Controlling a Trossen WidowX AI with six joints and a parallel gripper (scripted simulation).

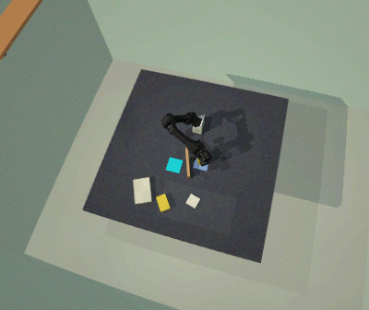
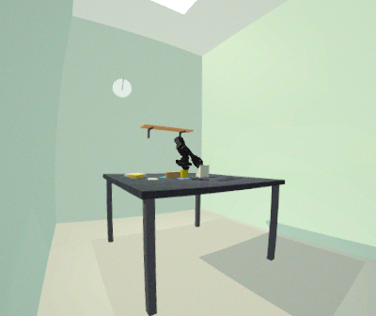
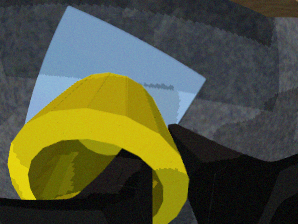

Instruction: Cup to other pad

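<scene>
My gripper tip is now 30 mm short of the light blue pad, 20 mm to the right of it and 50 mm above it. Also, from my gripper tip: thin wooden bar: 70 mm ahead, 80 mm to the right, 20 mm below; cyan pad: 110 mm ahead, 170 mm to the right, 50 mm below; cup: 20 mm ahead, 20 mm to the left.
</scene>
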